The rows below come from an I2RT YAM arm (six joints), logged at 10 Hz.
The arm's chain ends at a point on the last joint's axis. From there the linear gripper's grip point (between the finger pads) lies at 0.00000 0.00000 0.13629 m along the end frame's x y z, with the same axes.
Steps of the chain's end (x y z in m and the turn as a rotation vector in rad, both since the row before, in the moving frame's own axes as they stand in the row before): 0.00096, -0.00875, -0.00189, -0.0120, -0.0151, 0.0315; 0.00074, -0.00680, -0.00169, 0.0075, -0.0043, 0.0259; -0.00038, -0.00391, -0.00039, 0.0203, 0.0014, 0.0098; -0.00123, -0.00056, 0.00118, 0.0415, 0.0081, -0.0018; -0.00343, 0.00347, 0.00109, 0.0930, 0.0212, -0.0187
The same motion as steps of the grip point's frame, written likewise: -0.00112, -0.00715, -0.00192, -0.0120, -0.0151, 0.0315; 0.00017, -0.00783, -0.00170, 0.0075, -0.0043, 0.0259; -0.00018, -0.00668, -0.00042, 0.0203, 0.0014, 0.0098; -0.00013, -0.00622, 0.00106, 0.0415, 0.0081, -0.0018; -0.00066, -0.00921, 0.00047, 0.0930, 0.0212, -0.0187
